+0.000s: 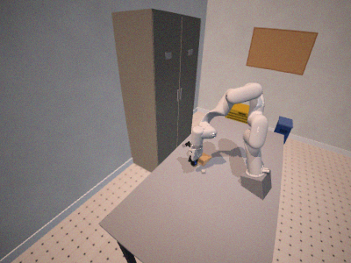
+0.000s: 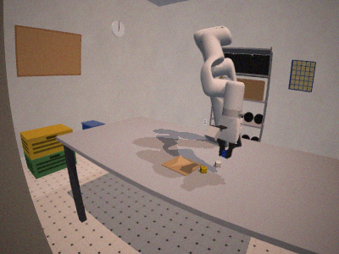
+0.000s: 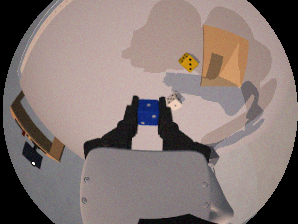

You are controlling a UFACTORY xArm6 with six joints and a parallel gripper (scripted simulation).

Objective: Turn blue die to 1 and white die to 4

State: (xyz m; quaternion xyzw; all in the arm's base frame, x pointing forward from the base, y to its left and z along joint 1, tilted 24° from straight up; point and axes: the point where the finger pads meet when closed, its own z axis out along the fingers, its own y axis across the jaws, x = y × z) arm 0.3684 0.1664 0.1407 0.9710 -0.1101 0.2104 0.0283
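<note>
Now: hand 10 mm above the blue die. From my hand the other things lie so: yellow die (100 mm below, 80 mm to the right, 20 mm ahead); tan mat (180 mm to the right, 110 mm below, 30 mm ahead); white die (100 mm below, 70 mm behind, 40 mm to the right).
</note>
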